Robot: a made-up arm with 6 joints.
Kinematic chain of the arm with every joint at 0, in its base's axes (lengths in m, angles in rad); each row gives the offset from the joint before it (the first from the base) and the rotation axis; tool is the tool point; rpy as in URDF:
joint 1: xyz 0 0 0.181 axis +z
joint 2: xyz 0 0 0 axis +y
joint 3: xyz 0.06 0 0.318 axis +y
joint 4: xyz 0.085 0 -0.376 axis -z
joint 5: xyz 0 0 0 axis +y
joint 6: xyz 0.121 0 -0.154 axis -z
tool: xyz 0 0 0 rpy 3.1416 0 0
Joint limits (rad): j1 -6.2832..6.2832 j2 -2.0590..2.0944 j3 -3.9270..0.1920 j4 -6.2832..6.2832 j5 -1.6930..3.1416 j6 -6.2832..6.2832
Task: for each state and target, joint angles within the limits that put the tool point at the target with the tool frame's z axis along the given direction. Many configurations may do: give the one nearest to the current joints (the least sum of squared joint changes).
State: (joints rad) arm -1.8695 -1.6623 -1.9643 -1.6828 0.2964 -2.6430
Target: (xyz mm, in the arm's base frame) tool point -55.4 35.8 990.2 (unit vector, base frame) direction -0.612 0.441 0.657
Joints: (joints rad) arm -1.9614 -0.7940 -1.8138 -2.1545 1.0741 -2.6430
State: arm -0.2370 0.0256 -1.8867 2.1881 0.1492 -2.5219
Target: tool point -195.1 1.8 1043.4 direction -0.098 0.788 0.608
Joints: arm 0.2375 -0.6251 -2.4642 1.4971 0.9124 -2.5219
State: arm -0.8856 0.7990 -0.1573 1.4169 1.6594 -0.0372
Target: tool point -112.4 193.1 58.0 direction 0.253 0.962 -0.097
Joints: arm -0.4279 1.2230 0.1904 1.6414 1.3876 -0.0372
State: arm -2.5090 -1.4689 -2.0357 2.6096 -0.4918 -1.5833
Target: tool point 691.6 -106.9 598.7 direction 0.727 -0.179 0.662
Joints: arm -3.3672 -1.6338 -2.3298 2.6941 0.0274 -1.5833
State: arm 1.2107 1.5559 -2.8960 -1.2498 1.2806 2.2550
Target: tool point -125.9 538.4 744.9 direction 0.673 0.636 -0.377
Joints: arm 2.0922 0.8177 -3.3447 -1.1582 1.7552 2.2550
